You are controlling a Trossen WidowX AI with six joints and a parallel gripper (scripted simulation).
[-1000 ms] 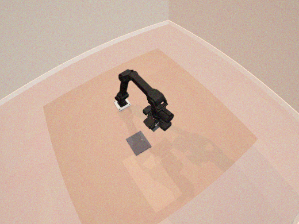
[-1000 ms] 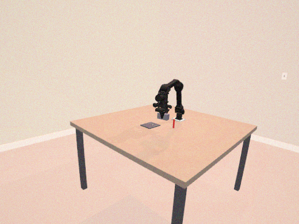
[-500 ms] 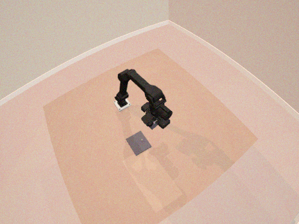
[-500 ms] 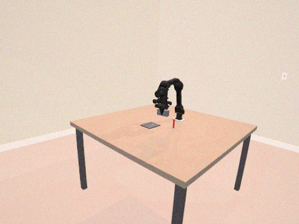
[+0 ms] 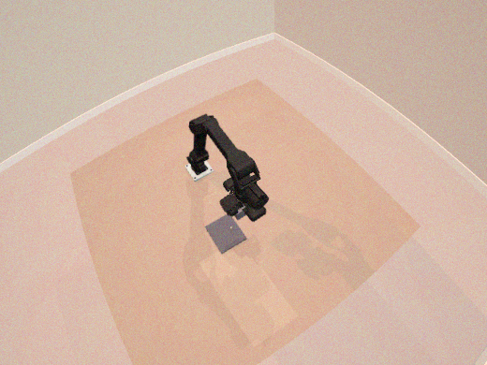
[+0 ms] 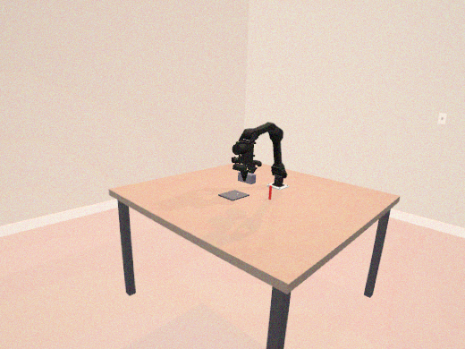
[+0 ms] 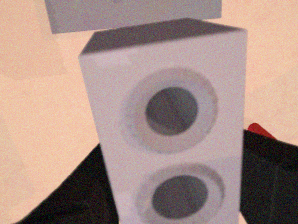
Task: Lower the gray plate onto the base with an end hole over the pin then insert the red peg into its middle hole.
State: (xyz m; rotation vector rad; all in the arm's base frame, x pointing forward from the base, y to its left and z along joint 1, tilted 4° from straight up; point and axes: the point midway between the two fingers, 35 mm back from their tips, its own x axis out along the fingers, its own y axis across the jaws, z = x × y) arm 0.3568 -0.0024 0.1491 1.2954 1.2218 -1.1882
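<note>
My gripper tip is now 110 mm above the gray base, 80 mm to the left of it and 10 mm past it. Also, from my gripper tip: red peg 110 mm behind, 90 mm to the left, 80 mm below; then gray plate 30 mm above.
</note>
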